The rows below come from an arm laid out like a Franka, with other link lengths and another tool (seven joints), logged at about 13 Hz.
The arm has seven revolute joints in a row. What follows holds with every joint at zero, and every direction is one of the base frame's. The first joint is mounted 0.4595 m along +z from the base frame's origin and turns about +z. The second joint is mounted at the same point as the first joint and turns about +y. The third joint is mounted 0.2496 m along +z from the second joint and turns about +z. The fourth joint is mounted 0.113 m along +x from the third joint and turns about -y. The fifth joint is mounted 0.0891 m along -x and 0.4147 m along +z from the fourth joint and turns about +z. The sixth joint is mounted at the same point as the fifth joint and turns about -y. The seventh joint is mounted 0.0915 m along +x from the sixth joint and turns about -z. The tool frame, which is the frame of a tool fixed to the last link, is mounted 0.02 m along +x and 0.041 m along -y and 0.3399 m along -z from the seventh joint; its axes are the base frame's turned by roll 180, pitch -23 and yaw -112.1 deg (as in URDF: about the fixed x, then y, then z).
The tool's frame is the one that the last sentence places.
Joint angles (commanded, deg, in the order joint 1, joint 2, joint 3, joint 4, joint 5, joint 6, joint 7), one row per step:
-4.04, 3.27, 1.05, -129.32, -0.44, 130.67, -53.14
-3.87, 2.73, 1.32, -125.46, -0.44, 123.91, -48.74
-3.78, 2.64, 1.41, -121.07, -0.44, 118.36, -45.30
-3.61, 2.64, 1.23, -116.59, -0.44, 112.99, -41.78
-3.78, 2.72, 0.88, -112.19, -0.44, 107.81, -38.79
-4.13, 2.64, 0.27, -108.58, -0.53, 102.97, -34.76
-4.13, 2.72, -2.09, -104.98, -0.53, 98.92, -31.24
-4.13, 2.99, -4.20, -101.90, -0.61, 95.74, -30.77
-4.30, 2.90, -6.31, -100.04, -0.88, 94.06, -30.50
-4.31, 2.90, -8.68, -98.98, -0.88, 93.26, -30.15
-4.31, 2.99, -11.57, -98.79, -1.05, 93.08, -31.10
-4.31, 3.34, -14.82, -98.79, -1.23, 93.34, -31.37
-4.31, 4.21, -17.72, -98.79, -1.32, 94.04, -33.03
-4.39, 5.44, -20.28, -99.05, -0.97, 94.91, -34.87
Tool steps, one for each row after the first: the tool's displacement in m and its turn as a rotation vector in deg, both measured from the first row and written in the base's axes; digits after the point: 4 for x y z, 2 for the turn. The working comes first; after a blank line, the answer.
Tool pose at each row, in the base's axes (x y z in m, rotation vector in deg; the steps are taken from these numbers as rounded here):
0.6162, -0.0418, 0.1430, 141.98, -84.13, 26.54
0.6144, -0.0407, 0.1681, 138.12, -87.73, 22.85
0.6201, -0.0418, 0.1967, 134.89, -90.85, 21.02
0.6245, -0.0450, 0.2266, 131.32, -94.17, 19.41
0.6263, -0.0532, 0.2560, 127.70, -97.36, 17.84
0.6214, -0.0670, 0.2816, 122.42, -101.61, 15.78
0.6167, -0.0952, 0.3068, 116.23, -106.84, 14.16
0.6128, -0.1189, 0.3267, 113.44, -108.97, 13.26
0.6089, -0.1454, 0.3420, 110.69, -111.22, 13.20
0.6037, -0.1713, 0.3504, 107.81, -113.76, 12.89
0.5945, -0.2022, 0.3513, 105.69, -115.31, 12.39
0.5828, -0.2372, 0.3486, 102.35, -117.57, 11.74
0.5732, -0.2678, 0.3411, 100.90, -118.35, 11.36
0.5630, -0.2929, 0.3278, 99.99, -118.83, 10.39

-0.0018, 0.0011, 0.0251, -0.16, 2.35, -3.99
0.0039, 0.0000, 0.0537, -0.39, 3.40, -7.28
0.0083, -0.0032, 0.0836, -0.69, 4.28, -10.83
0.0101, -0.0114, 0.1130, -0.98, 5.13, -14.36
0.0052, -0.0252, 0.1386, -1.50, 6.26, -19.33
0.0005, -0.0534, 0.1638, -1.87, 6.79, -25.23
-0.0034, -0.0771, 0.1837, -2.03, 7.17, -27.81
-0.0073, -0.1036, 0.1990, -2.27, 6.91, -30.34
-0.0125, -0.1295, 0.2074, -2.27, 6.68, -33.09
-0.0217, -0.1604, 0.2083, -2.35, 6.80, -35.01
-0.0334, -0.1954, 0.2056, -2.58, 6.93, -37.95
-0.0430, -0.2260, 0.1981, -2.77, 7.12, -39.17
-0.0532, -0.2511, 0.1848, -2.65, 7.73, -40.01

